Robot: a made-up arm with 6 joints.
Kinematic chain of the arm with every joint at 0, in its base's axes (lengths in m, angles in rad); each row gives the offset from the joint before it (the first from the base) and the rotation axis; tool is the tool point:
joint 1: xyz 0 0 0.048 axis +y
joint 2: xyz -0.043 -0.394 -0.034 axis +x
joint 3: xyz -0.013 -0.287 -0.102 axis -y
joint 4: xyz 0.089 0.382 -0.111 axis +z
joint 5: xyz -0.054 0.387 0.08 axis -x
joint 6: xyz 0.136 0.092 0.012 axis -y
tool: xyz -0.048 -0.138 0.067
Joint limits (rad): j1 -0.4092..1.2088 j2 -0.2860..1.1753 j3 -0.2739..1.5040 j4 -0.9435..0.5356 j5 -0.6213..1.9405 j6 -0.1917..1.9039
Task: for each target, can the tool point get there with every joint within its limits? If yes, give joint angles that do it. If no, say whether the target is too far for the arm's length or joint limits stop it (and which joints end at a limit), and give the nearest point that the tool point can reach.
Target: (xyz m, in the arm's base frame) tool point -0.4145 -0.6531 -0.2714
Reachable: no: joint limits stop it (at a limit: joint 1, joint 2, joint 3, joint 4, joint 6) | nearest point -0.2529 -0.2206 -0.3562 | short by 0.469 m
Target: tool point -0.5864 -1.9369 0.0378
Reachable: no: too far | nearest point -0.2238 -0.6236 0.3989 | short by 1.410 m
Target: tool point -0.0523 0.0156 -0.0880
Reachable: yes | joints -0.2159 0.0466 0.1692 0.4231 1.2745 1.7334
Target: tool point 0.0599 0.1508 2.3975
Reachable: no: too far | nearest point 0.0134 -0.2401 0.5723 | short by 1.867 m
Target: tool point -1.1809 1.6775 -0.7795
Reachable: no: too far | nearest point -0.2942 0.1060 -0.1920 | short by 1.898 m
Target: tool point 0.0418 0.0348 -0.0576
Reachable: yes | joints -0.0275 -0.0020 0.7899 0.0371 0.3140 1.4966
